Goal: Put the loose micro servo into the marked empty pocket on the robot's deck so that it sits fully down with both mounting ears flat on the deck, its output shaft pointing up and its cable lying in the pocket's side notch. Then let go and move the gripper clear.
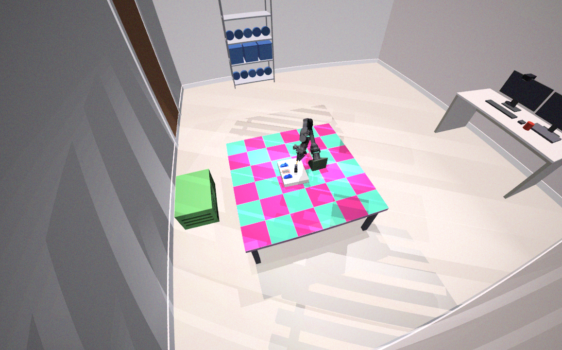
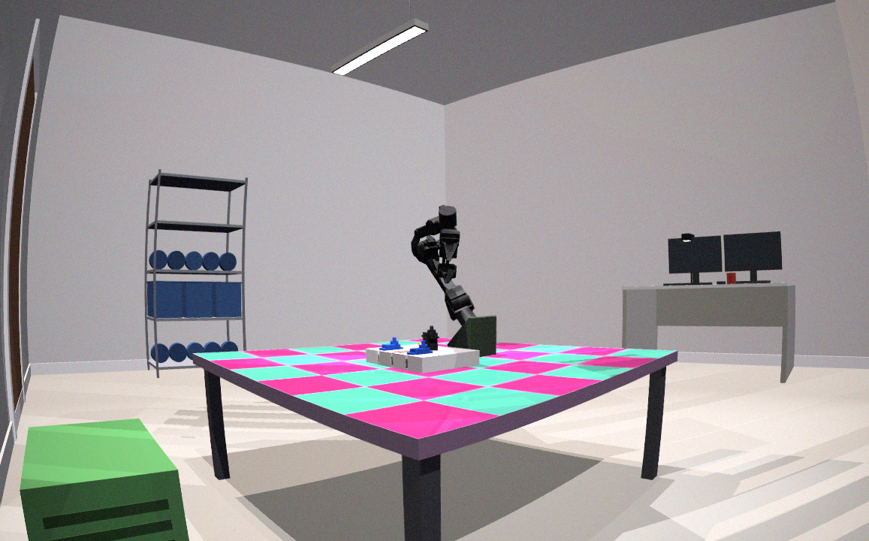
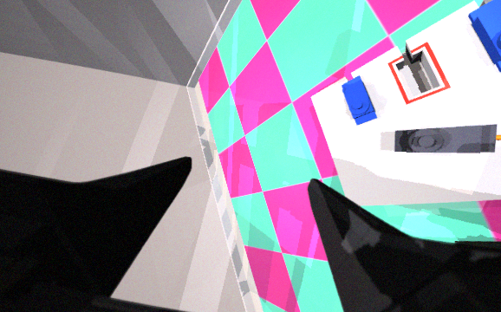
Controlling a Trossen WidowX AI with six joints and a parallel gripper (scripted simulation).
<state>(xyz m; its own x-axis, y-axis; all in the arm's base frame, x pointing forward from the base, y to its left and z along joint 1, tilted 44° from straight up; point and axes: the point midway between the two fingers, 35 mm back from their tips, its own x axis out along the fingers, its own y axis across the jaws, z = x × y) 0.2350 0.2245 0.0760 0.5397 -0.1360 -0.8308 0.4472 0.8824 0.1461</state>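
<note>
Now: gripper tip 4 cm past the white deck, 12 cm to the left of it and 27 cm above it.
</note>
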